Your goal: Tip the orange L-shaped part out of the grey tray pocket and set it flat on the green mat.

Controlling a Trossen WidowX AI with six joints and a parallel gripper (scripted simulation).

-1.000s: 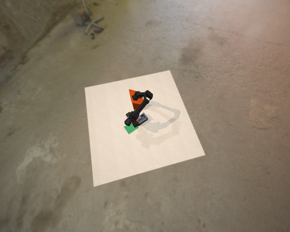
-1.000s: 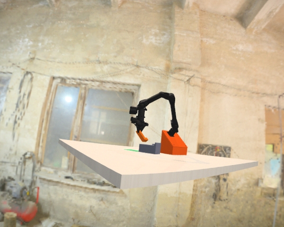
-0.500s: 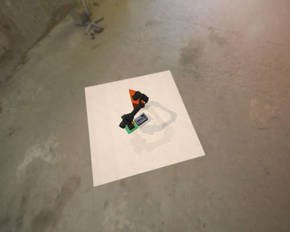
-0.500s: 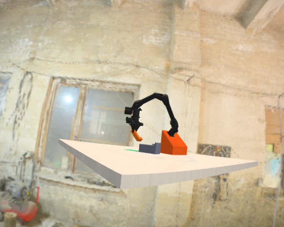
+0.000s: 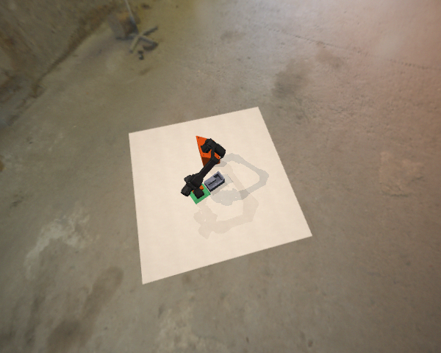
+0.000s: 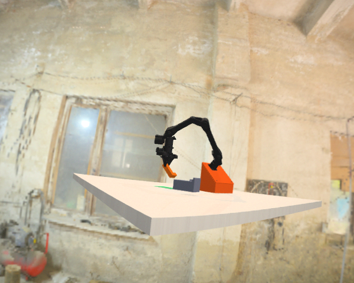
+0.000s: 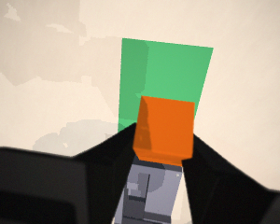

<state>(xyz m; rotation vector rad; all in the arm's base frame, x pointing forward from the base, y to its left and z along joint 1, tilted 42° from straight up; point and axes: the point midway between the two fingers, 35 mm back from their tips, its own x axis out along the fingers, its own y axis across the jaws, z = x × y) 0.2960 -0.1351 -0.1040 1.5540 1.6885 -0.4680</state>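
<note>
My gripper tip is 15 cm above the green mat, 2 cm to the right of it and 1 cm past it. Round my gripper tip: orange L-shaped part: 3 cm to the left, 3 cm below, 2 cm behind.
</note>
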